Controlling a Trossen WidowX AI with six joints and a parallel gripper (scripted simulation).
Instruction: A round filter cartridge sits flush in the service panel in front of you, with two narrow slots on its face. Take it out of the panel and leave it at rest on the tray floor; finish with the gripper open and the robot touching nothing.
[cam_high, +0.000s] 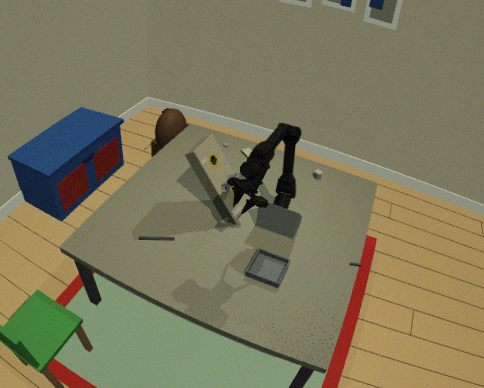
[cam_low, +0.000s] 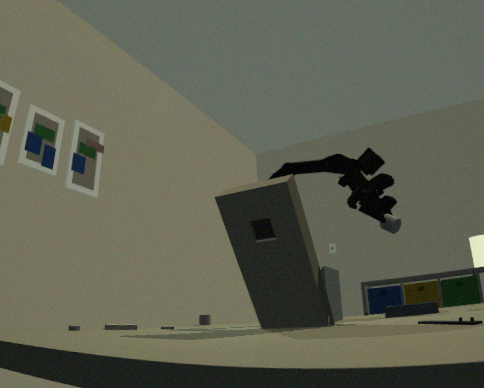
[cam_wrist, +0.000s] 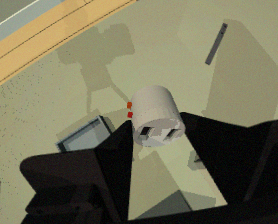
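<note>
My gripper tip is 18 cm past the grey tray and 25 cm above it. Also, from my gripper tip: small dark piece (52 cm behind, 26 cm to the right, 26 cm below); tan service panel (24 cm ahead, 23 cm to the right, 8 cm below); white round filter cartridge (right at my gripper tip).
</note>
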